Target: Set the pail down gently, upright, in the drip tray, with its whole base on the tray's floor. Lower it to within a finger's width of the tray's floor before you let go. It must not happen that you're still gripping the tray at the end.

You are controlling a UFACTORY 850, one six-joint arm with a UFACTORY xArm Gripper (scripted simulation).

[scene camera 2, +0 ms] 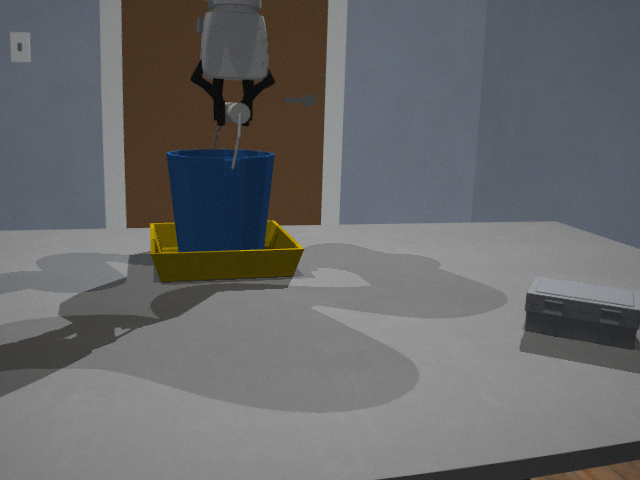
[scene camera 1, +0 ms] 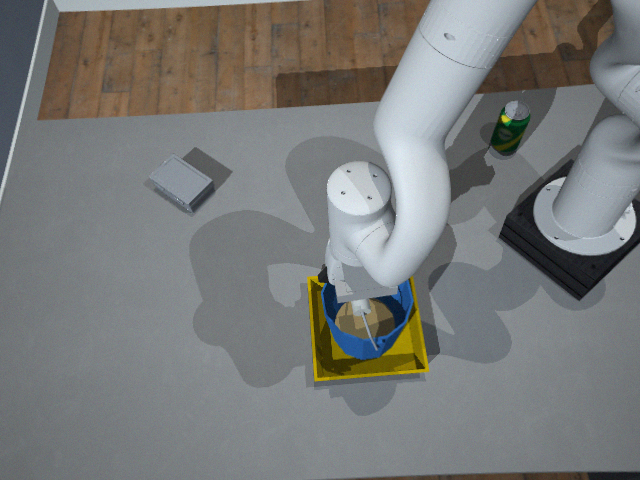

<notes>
In view: my gripper (scene camera 2: 232, 125), a blue pail (scene camera 2: 215, 208), a yellow drip tray (scene camera 2: 281, 254) and a grey case (scene camera 1: 191, 187).
The yellow drip tray is seen too in scene camera 1 (scene camera 1: 408, 353).
</notes>
